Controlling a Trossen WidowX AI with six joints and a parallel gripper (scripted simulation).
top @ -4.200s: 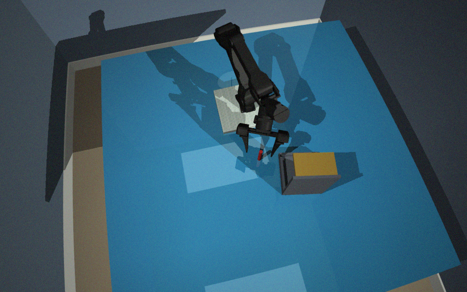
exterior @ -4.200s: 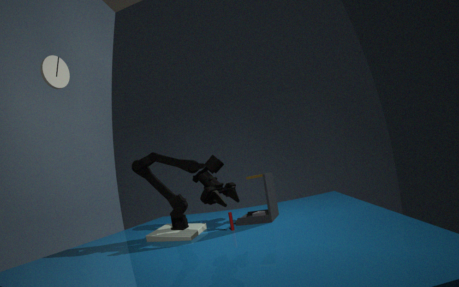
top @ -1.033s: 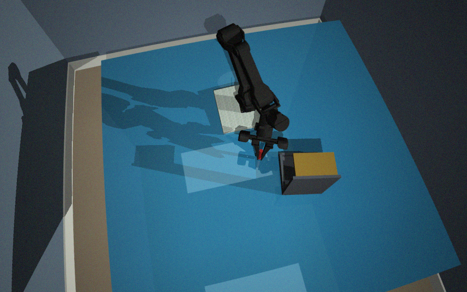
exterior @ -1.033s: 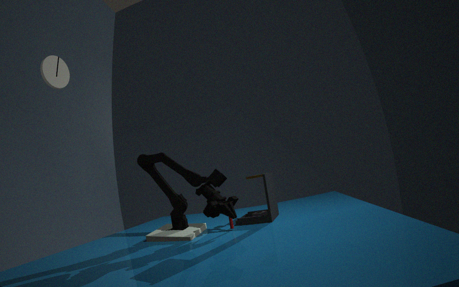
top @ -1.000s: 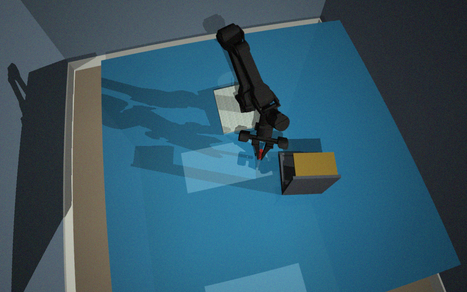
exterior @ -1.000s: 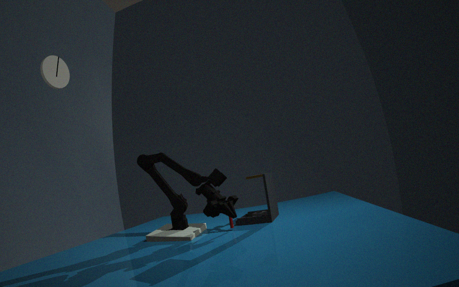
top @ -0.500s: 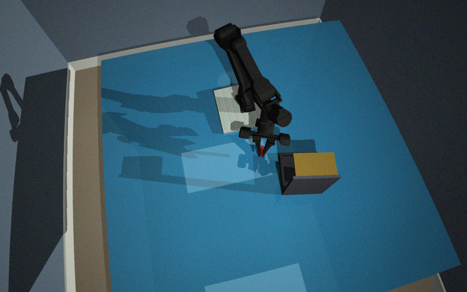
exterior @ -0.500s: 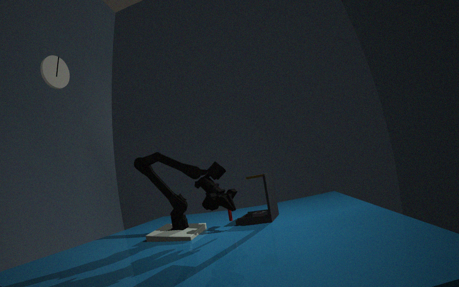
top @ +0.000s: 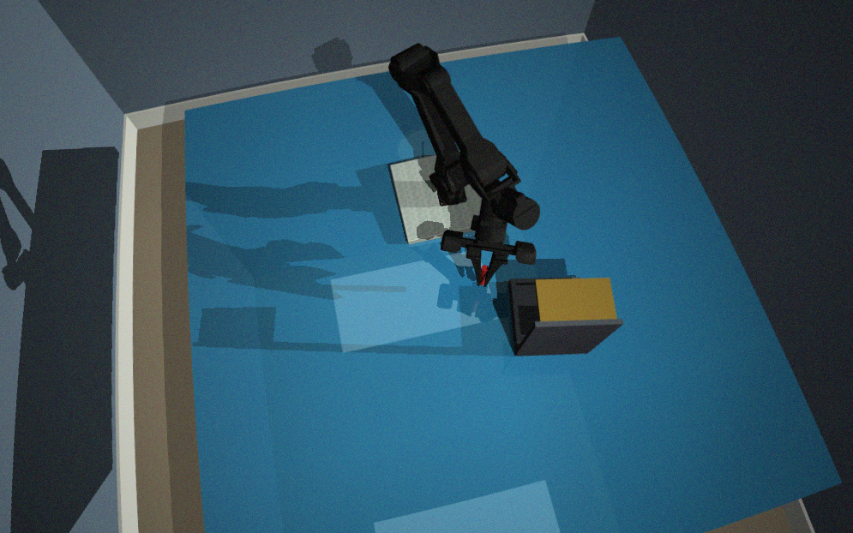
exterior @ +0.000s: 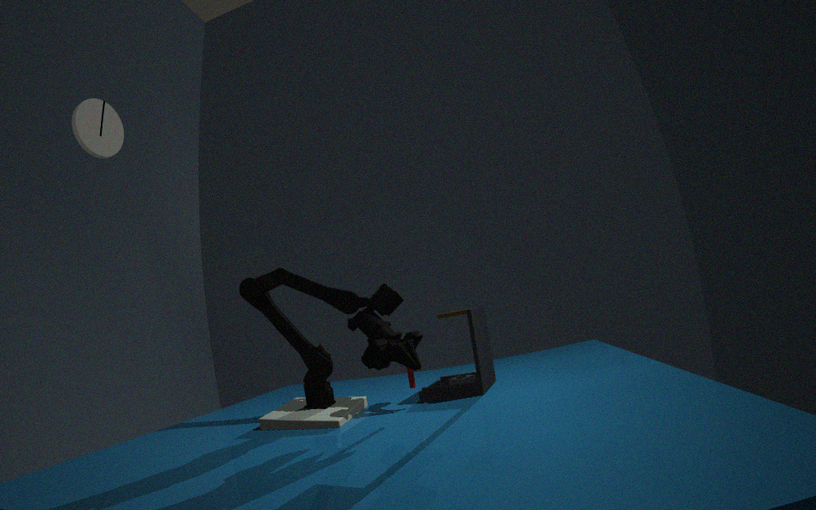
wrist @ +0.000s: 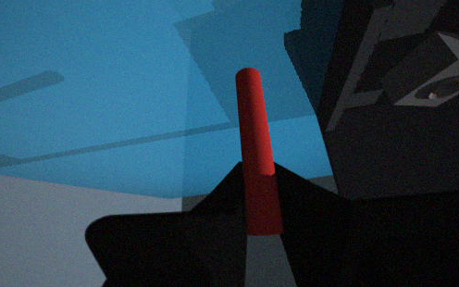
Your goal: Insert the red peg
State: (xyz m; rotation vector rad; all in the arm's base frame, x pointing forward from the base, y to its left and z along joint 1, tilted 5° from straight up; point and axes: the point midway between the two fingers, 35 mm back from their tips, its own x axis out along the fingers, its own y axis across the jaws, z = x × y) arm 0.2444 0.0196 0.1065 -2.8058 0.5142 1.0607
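The back wall lies 14 cm ahead of my gripper tip, 13 cm to the left of it and 2 cm above it. The rest, counted from my gripper tip: red peg 2 cm behind, 1 cm to the left, 1 cm below; then roof 10 cm ahead, 14 cm to the left, 11 cm above.
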